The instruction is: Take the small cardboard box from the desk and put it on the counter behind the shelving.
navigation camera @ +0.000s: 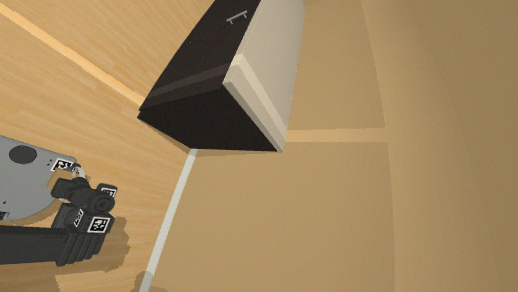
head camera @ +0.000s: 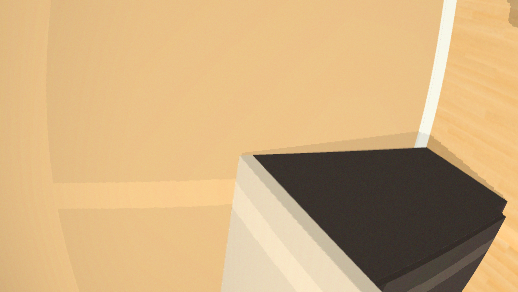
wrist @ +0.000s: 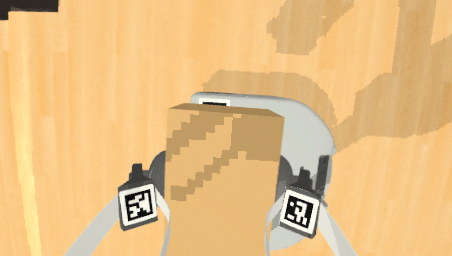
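Seen in the pictures: gripper, fingertip midpoint: (wrist: 221, 171); robot's base at its link origin: (navigation camera: 23, 153).
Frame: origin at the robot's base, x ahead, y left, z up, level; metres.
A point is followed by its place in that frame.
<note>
The small cardboard box (wrist: 223, 225) @(x -0.026, y -0.109, z 0.513 m) is a tan block in the wrist view, between the two fingertips of my gripper (wrist: 221, 171) @(x -0.023, y -0.123, z 0.464 m). The gripper is shut on it, with the pads against its two sides and the floor below. A counter with a light top (head camera: 255, 250) @(x 0.617, y -0.696, z 0.910 m) (navigation camera: 275, 50) @(x 0.894, y -0.497, z 0.910 m) and dark sides stands against the tan wall in the head and navigation views. My wrist shows at the lower left of the navigation view, apart from the counter; the fingers are not clear there. The desk and the shelving do not show.
My grey base (navigation camera: 25, 185) @(x -0.111, y -0.056, z 0.160 m) (wrist: 307, 127) @(x -0.189, y -0.115, z 0.160 m) is beneath the arm. A white baseboard (head camera: 437, 75) @(x 0.077, y -0.872, z 0.058 m) (navigation camera: 170, 220) @(x -0.211, y -0.870, z 0.084 m) runs along the foot of the tan wall (head camera: 225, 75) @(x 0.198, y -0.888, z 0.979 m) (navigation camera: 280, 215) @(x 0.035, y -0.885, z 0.955 m) up to the counter's end. A dark edge (wrist: 32, 5) @(x 0.451, y -0.358, z 0.058 m) shows at the wrist view's top left.
</note>
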